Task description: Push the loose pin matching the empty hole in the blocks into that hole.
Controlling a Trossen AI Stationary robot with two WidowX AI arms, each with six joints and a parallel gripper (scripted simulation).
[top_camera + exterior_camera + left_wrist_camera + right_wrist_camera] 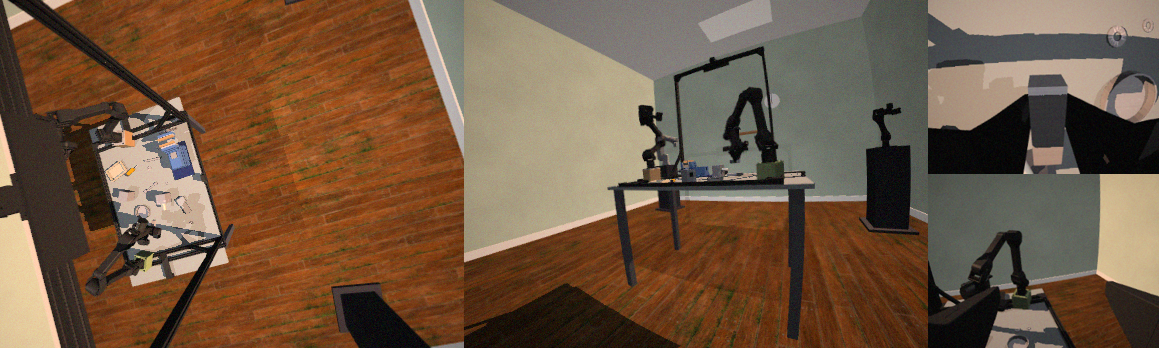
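My left gripper is now 120 mm short of the round dish, 100 mm to the left of it and 120 mm above it. The rest, counted from my left hand: orange tool: 150 mm ahead, 410 mm to the right, 120 mm below; then cream round pin: 80 mm behind, 140 mm to the right, 80 mm below; then grey square pin: 10 mm behind, 20 mm to the right, 30 mm below.
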